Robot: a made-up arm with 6 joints. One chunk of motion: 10 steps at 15 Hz.
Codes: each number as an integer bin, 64 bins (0 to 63) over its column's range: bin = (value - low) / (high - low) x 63, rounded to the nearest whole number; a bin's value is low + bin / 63 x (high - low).
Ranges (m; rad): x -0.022..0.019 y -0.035..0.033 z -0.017..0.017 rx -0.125..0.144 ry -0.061..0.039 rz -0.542..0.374
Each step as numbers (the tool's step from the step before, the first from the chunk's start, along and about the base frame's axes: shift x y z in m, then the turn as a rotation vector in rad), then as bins.
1 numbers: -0.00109 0.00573 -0.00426 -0.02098 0.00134 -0.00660
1 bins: 32 38 24 24 39 37
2 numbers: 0.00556 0.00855 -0.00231 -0.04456 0.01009 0.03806
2 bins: 42 40 27 19 45 40
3 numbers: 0.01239 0.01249 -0.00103 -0.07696 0.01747 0.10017
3 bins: 53 44 30 11 49 44
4 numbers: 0.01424 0.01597 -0.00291 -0.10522 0.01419 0.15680
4 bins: 56 47 26 5 47 48
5 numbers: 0.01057 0.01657 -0.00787 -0.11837 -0.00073 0.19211
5 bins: 50 48 17 2 38 50
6 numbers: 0.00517 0.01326 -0.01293 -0.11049 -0.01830 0.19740
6 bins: 42 45 8 3 27 51
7 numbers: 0.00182 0.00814 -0.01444 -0.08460 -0.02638 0.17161
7 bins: 37 40 5 9 22 49
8 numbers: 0.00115 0.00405 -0.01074 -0.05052 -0.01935 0.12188
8 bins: 36 36 12 17 26 46
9 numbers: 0.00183 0.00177 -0.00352 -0.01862 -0.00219 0.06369
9 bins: 37 34 25 25 37 42
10 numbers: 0.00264 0.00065 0.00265 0.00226 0.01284 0.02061
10 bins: 38 33 36 30 47 39
